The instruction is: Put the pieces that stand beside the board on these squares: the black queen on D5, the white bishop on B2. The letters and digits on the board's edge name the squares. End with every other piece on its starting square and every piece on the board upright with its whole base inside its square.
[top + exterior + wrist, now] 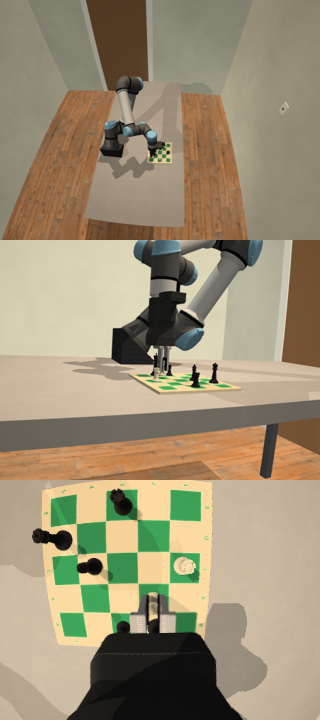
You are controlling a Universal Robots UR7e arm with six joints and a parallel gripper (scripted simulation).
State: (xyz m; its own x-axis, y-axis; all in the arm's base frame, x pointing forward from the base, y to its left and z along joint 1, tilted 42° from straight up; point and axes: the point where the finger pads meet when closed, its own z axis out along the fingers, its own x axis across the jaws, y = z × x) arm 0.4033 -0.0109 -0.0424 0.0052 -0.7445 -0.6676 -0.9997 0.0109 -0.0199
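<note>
My hand is 40 mm past the black king and 10 mm above it. Round my hand: chessboard: 40 mm to the left, 40 mm below, 40 mm ahead; then black queen: 110 mm to the left, 80 mm ahead, 10 mm below; then black pawn: 40 mm to the left, 40 mm behind, 20 mm below.
</note>
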